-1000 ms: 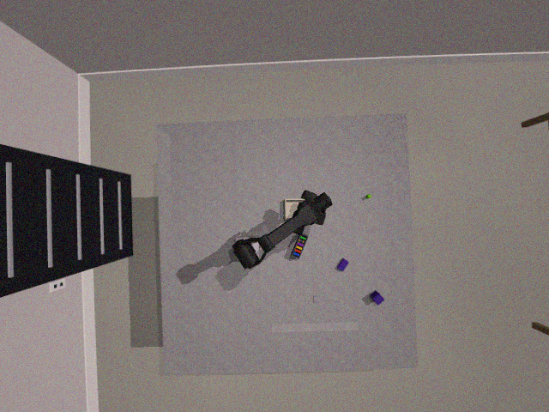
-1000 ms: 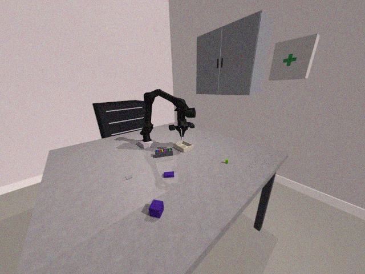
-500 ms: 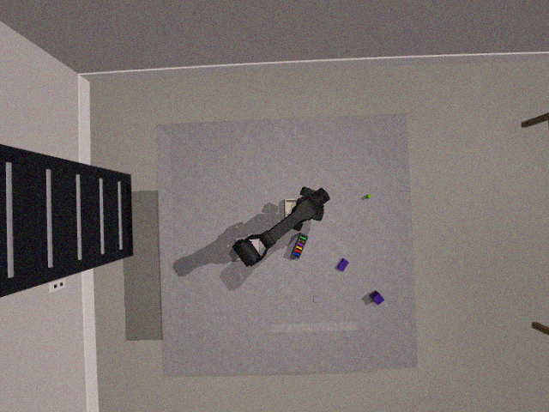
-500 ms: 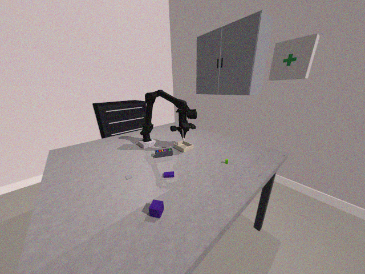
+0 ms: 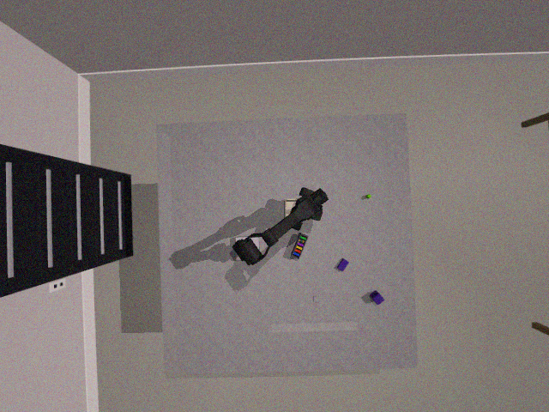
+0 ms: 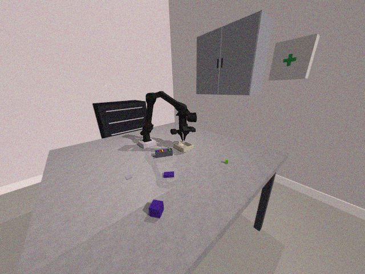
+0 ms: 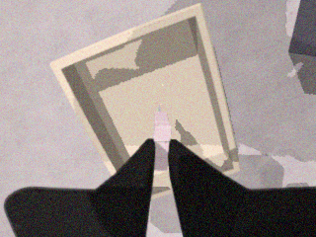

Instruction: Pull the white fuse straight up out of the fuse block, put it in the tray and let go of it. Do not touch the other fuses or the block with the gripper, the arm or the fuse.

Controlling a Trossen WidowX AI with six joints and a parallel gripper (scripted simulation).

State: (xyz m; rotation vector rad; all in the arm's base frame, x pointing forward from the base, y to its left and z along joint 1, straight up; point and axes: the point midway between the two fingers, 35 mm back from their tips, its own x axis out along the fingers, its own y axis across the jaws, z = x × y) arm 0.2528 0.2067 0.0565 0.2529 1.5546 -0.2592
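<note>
Right now the white fuse is 10 mm below my gripper tip. From my gripper tip the other things lie so: purple fuse (20 mm ahead, 170 mm to the right, 30 mm below); then green fuse (30 mm ahead, 140 mm to the right, 30 mm below); then cream tray (60 mm below).
</note>
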